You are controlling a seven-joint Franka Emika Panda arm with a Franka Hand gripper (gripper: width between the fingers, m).
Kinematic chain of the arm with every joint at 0, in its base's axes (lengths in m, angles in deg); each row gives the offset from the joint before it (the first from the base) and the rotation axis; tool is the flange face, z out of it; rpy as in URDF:
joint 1: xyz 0 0 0.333 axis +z
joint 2: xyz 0 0 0 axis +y
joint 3: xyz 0 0 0.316 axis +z
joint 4: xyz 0.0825 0 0 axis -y
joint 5: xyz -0.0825 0 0.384 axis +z
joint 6: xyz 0 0 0 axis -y
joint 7: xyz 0.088 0 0 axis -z
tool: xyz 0 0 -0.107 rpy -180 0 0
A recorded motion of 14 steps. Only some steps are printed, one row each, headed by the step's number.
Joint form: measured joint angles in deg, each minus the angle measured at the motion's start. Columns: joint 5, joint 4, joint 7, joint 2, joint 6, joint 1, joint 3.
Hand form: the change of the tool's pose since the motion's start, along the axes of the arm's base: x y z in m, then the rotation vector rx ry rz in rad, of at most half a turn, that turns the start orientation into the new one. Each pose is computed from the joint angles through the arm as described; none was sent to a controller.
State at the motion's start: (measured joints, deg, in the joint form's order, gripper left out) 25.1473 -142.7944 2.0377 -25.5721 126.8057 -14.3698 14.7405
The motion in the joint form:
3: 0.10 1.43 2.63 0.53 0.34 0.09 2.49
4: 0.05 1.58 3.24 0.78 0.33 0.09 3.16
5: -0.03 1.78 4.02 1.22 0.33 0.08 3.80
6: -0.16 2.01 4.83 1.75 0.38 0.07 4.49
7: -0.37 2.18 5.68 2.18 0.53 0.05 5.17
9: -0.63 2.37 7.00 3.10 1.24 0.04 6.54
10: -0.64 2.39 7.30 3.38 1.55 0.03 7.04
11: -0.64 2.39 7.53 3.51 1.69 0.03 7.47
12: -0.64 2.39 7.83 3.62 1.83 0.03 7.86
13: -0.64 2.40 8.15 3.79 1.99 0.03 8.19
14: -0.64 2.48 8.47 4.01 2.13 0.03 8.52
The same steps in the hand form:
3: 0.0058 0.0207 0.0063 -0.0062 -0.0063 -0.0023
4: 0.0065 0.0259 0.0050 -0.0085 -0.0009 -0.0011
5: 0.0078 0.0308 0.0029 -0.0096 0.0073 -0.0030
6: 0.0093 0.0359 0.0003 -0.0114 0.0159 -0.0043
7: 0.0105 0.0409 -0.0019 -0.0149 0.0222 -0.0065
9: 0.0129 0.0507 -0.0072 -0.0213 0.0297 -0.0072
10: 0.0135 0.0543 -0.0091 -0.0232 0.0308 -0.0054
11: 0.0136 0.0575 -0.0103 -0.0250 0.0321 -0.0029
12: 0.0136 0.0604 -0.0113 -0.0264 0.0333 -0.0022
13: 0.0138 0.0628 -0.0126 -0.0270 0.0350 -0.0028
14: 0.0143 0.0653 -0.0136 -0.0273 0.0367 -0.0032

